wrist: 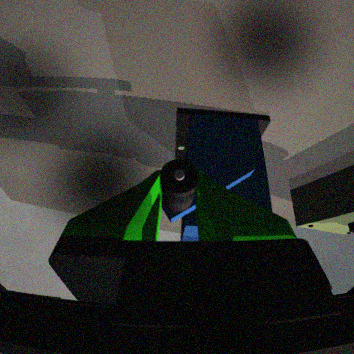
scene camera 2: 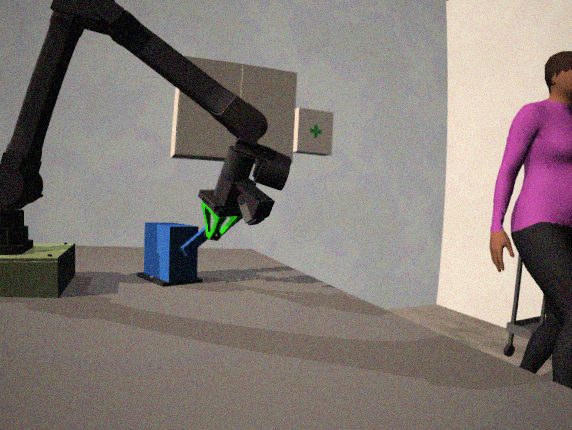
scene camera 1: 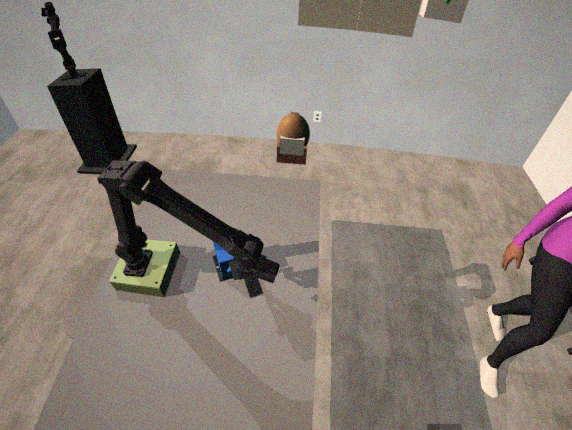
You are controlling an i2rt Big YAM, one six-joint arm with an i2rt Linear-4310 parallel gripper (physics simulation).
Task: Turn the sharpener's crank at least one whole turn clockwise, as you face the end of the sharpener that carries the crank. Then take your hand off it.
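The blue sharpener (scene camera 1: pixel 223 252) (scene camera 2: pixel 159 250) (wrist: pixel 225 145) stands upright on a thin dark base on the table. Its thin blue crank (scene camera 2: pixel 194 241) (wrist: pixel 240 179) slants up from the end face towards my gripper in scene camera 2. My gripper (scene camera 2: pixel 215 234) (wrist: pixel 178 177), with green fingers, is shut on the crank's black knob (wrist: pixel 178 172), outward from that end face and near the height of the sharpener's top. In scene camera 1 the arm's wrist hides the fingers, the crank and part of the sharpener.
The arm stands on a green base block (scene camera 1: pixel 162 265) (scene camera 2: pixel 31 272) beside the sharpener. A person in a magenta top (scene camera 1: pixel 560 235) (scene camera 2: pixel 547 165) stands beyond the table. A black pedestal (scene camera 1: pixel 92 117) carries another dark arm. Wall cabinets (scene camera 1: pixel 357 15) (scene camera 2: pixel 270 110) hang behind.
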